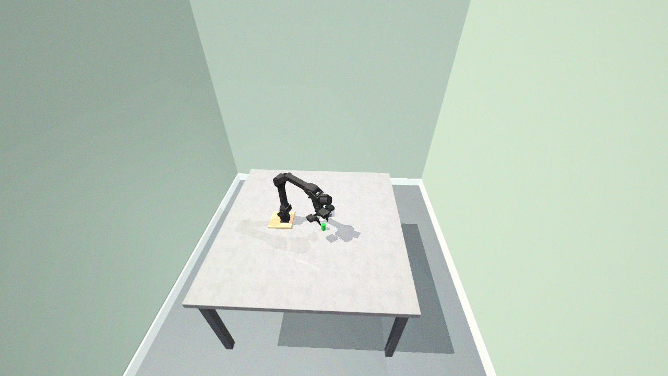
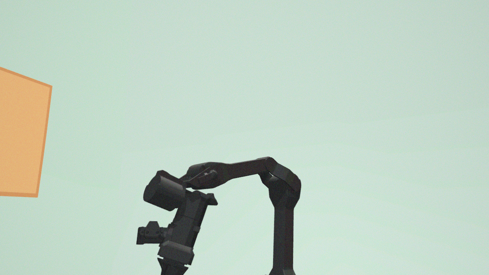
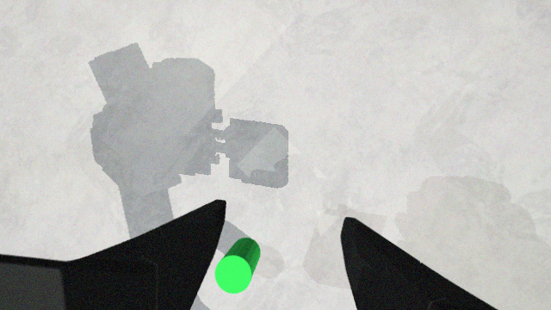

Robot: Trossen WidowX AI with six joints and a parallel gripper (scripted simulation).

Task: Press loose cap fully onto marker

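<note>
The green cap lies 1 cm behind my gripper tip, 8 cm to the left of it and 12 cm below it.
</note>
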